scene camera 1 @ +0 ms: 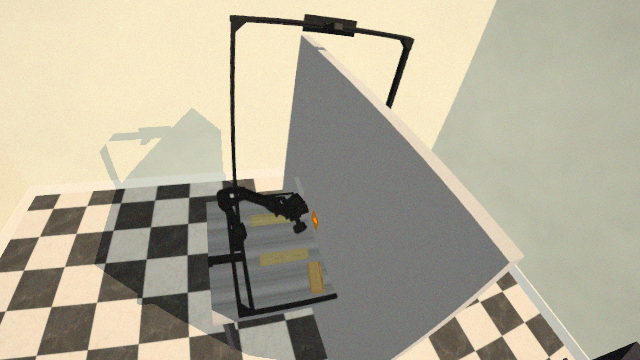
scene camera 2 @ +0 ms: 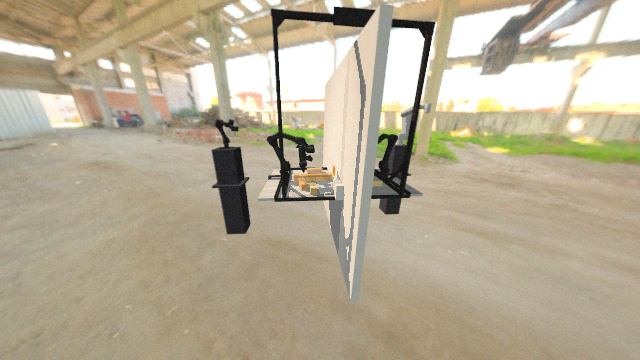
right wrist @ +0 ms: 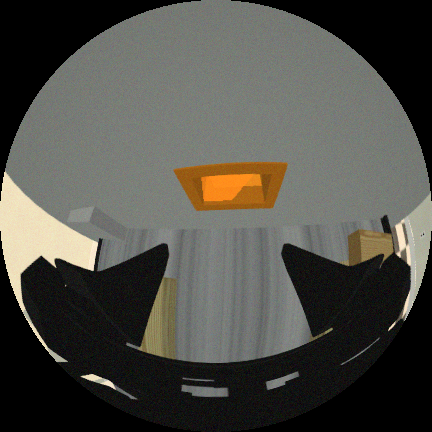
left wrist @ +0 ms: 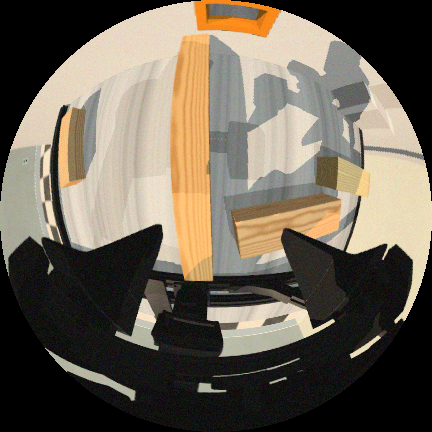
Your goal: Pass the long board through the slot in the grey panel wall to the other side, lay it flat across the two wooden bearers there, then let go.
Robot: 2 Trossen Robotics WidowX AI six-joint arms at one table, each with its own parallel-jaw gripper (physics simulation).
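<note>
Left gripper, mine: open, holding nothing. My right gripper: open, holding nothing. Also an orange-framed slot, a grey panel wall.
</note>
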